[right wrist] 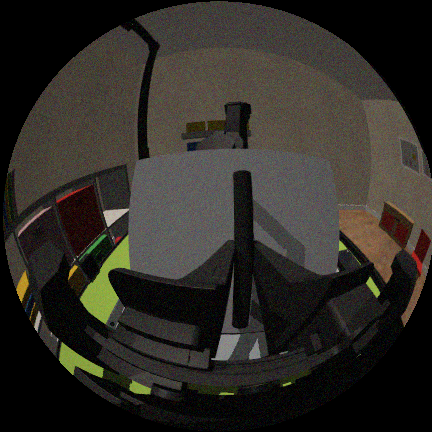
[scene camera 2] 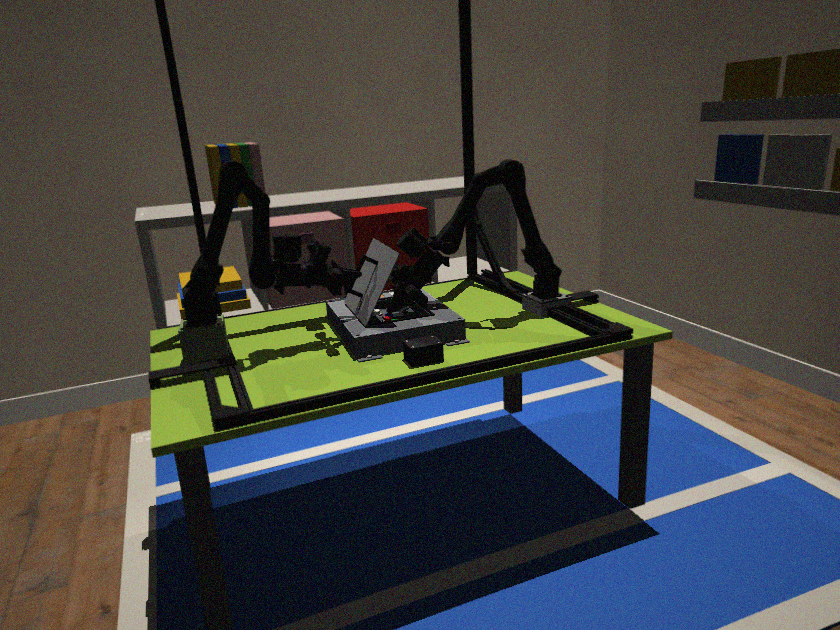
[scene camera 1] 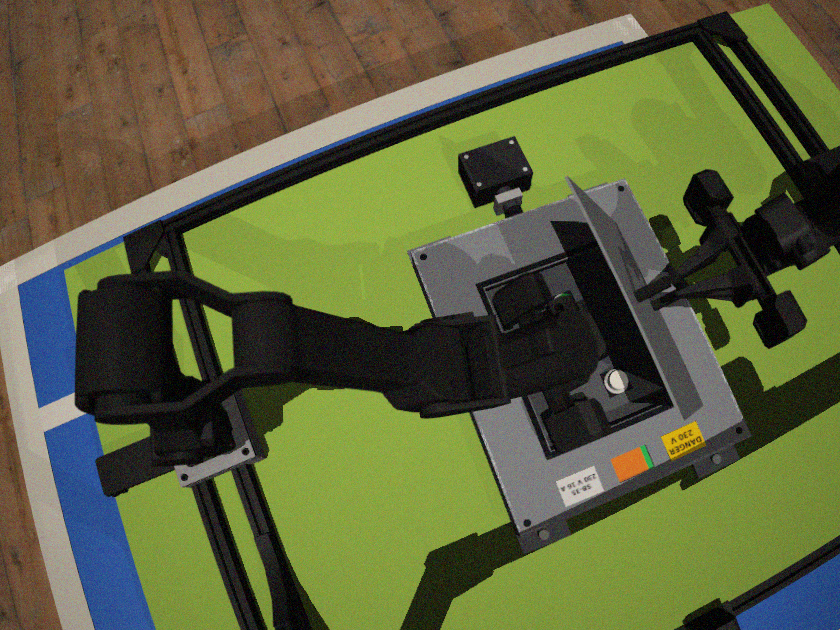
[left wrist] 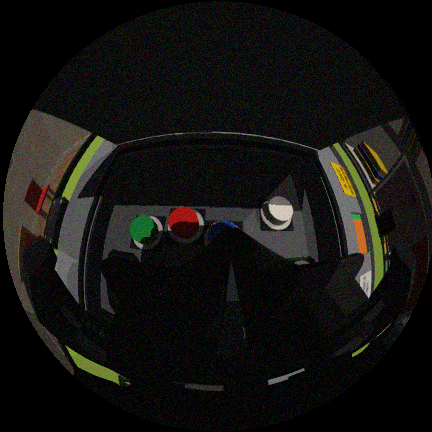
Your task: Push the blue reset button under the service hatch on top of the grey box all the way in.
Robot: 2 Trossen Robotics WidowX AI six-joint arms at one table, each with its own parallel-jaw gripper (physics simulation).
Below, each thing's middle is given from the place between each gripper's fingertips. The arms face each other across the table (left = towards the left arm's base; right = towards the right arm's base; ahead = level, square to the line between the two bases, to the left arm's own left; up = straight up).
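The service hatch [scene camera 2: 376, 266] is 30 mm below my right hand and 20 mm to the left of it.
My left hand, for its part, is 90 mm below the service hatch, 50 mm to the left of it and 20 mm short of it. Going by its middle, the hatch is nearer to my right hand than to my left hand.
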